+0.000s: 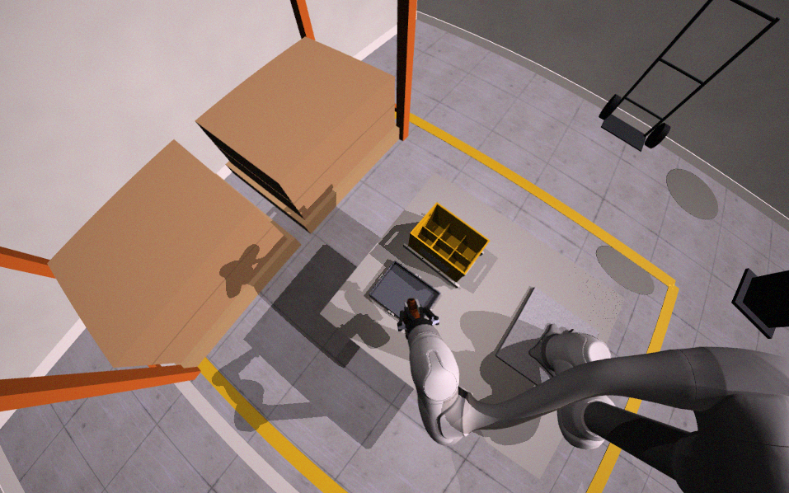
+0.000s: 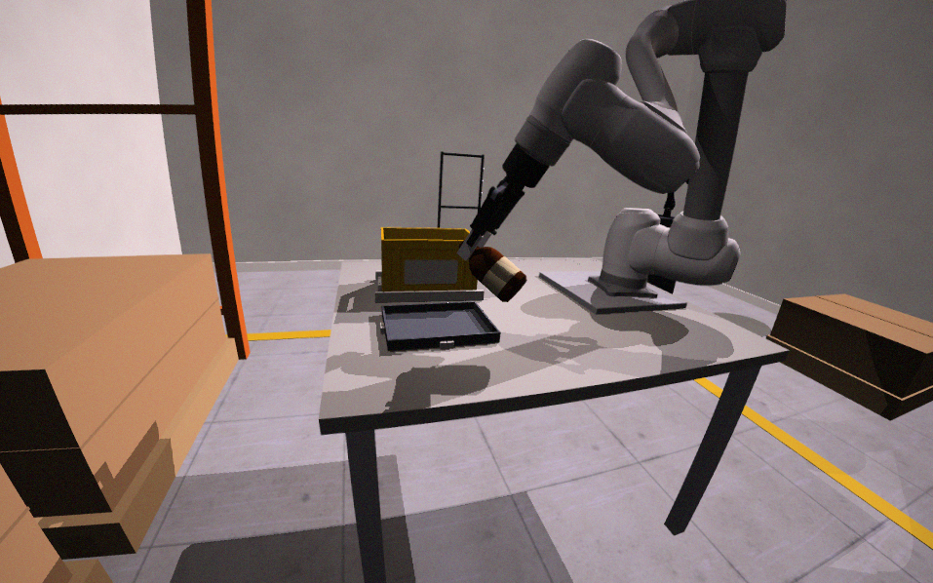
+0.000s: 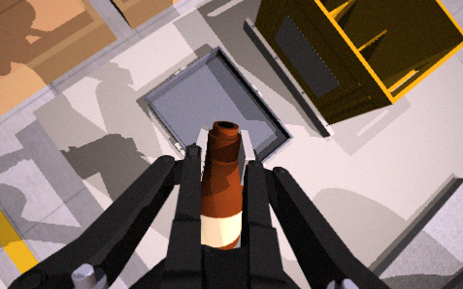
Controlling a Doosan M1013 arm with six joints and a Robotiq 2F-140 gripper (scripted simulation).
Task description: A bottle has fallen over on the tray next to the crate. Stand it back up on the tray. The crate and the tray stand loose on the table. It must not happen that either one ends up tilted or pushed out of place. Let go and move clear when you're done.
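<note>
The brown bottle lies 30 mm behind my hand, 20 mm to the left of it and 40 mm below it. From my hand the other things lie so: dark grey tray 70 mm ahead, 40 mm to the right, 210 mm below; yellow crate 100 mm ahead, 310 mm to the right, 140 mm below.
</note>
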